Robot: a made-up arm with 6 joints. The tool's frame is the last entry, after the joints.
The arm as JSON. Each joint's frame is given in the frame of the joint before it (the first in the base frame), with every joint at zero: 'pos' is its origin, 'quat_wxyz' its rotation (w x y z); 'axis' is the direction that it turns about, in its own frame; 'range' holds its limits. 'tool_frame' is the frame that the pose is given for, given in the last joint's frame.
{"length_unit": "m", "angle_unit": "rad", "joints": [
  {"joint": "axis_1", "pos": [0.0, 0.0, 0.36], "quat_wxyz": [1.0, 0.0, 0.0, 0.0], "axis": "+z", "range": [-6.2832, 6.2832]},
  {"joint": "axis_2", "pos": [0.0, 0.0, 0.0], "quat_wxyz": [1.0, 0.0, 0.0, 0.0], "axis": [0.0, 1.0, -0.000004], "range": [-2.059, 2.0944]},
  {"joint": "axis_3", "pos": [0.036, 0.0, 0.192], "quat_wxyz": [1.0, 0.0, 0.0, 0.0], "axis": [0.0, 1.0, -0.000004], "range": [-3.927, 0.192]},
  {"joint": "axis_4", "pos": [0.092, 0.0, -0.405], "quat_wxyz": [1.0, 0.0, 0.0, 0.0], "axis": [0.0, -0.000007, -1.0], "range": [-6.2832, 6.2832]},
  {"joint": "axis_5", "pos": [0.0, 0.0, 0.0], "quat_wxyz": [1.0, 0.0, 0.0, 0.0], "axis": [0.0, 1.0, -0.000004], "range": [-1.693, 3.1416]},
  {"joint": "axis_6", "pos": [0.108, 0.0, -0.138], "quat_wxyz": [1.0, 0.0, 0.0, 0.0], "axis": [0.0, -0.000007, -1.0], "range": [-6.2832, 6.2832]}
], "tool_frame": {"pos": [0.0, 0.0, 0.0], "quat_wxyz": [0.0, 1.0, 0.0, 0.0]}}
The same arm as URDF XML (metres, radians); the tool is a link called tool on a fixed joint. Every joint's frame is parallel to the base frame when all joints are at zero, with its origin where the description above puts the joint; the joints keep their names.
<robot name="arm">
  <link name="base"/>
  <link name="link1"/>
  <link name="link2"/>
  <link name="link3"/>
  <link name="link4"/>
  <link name="link5"/>
  <link name="link6"/>
  <link name="tool"/>
  <joint name="axis_1" type="revolute">
    <parent link="base"/>
    <child link="link1"/>
    <origin xyz="0 0 0.36"/>
    <axis xyz="0 0 1"/>
    <limit lower="-6.2832" upper="6.2832"/>
  </joint>
  <joint name="axis_2" type="revolute">
    <parent link="link1"/>
    <child link="link2"/>
    <origin xyz="0 0 0"/>
    <axis xyz="0 1 0"/>
    <limit lower="-2.059" upper="2.0944"/>
  </joint>
  <joint name="axis_3" type="revolute">
    <parent link="link2"/>
    <child link="link3"/>
    <origin xyz="0.036 0 0.192"/>
    <axis xyz="0 1 0"/>
    <limit lower="-3.927" upper="0.192"/>
  </joint>
  <joint name="axis_4" type="revolute">
    <parent link="link3"/>
    <child link="link4"/>
    <origin xyz="0.092 0 -0.405"/>
    <axis xyz="0 0 -1"/>
    <limit lower="-6.2832" upper="6.2832"/>
  </joint>
  <joint name="axis_5" type="revolute">
    <parent link="link4"/>
    <child link="link5"/>
    <origin xyz="0 0 0"/>
    <axis xyz="0 1 0"/>
    <limit lower="-1.693" upper="3.1416"/>
  </joint>
  <joint name="axis_6" type="revolute">
    <parent link="link5"/>
    <child link="link6"/>
    <origin xyz="0.108 0 -0.138"/>
    <axis xyz="0 0 -1"/>
    <limit lower="-6.2832" upper="6.2832"/>
  </joint>
  <joint name="tool_joint" type="fixed">
    <parent link="link6"/>
    <child link="tool"/>
    <origin xyz="0 0 0" rpy="3.1416 0 0"/>
  </joint>
</robot>

